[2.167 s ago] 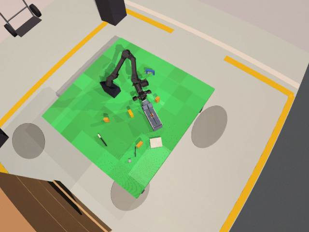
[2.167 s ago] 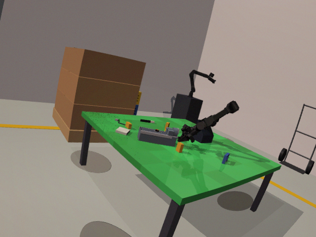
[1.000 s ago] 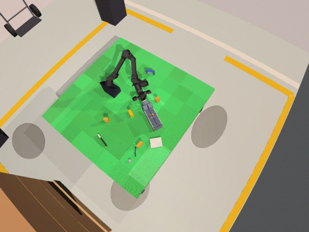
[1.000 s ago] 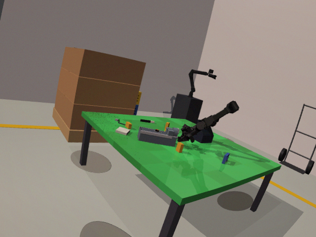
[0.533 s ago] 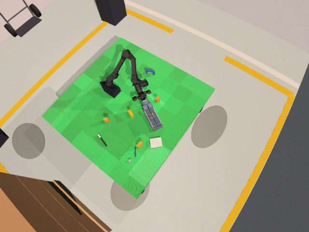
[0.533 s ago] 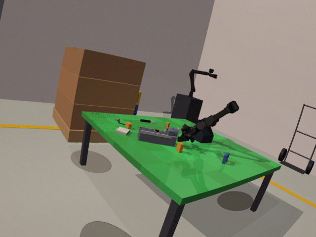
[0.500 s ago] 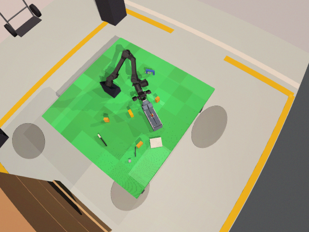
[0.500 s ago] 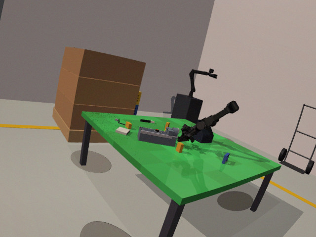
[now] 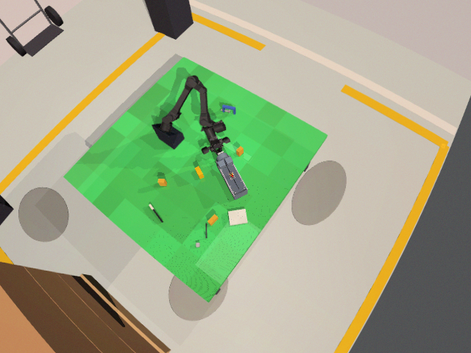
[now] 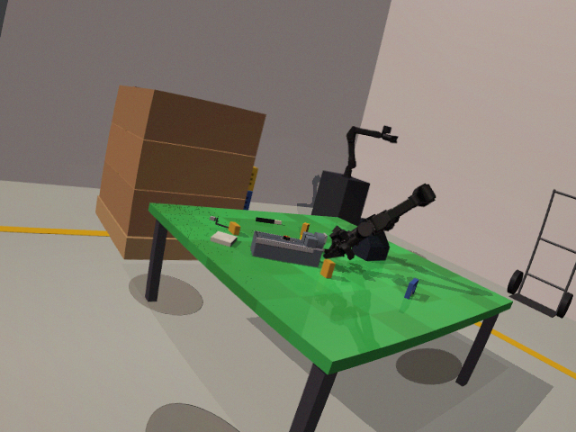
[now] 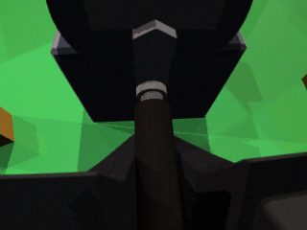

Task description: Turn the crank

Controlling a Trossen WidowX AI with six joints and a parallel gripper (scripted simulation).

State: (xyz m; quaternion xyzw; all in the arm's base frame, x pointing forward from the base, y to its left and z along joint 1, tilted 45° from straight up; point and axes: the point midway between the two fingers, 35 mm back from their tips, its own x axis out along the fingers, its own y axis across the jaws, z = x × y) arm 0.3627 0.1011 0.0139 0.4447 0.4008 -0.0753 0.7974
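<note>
My gripper tip is 3 cm below the dark handle, 2 cm past it and 1 cm to the right of it. Round my gripper tip: blue bracket: 33 cm to the left, 17 cm behind; then red pointer: 15 cm ahead, 9 cm to the right, 5 cm above; then white pad: 31 cm ahead, 26 cm to the right, 2 cm below.
</note>
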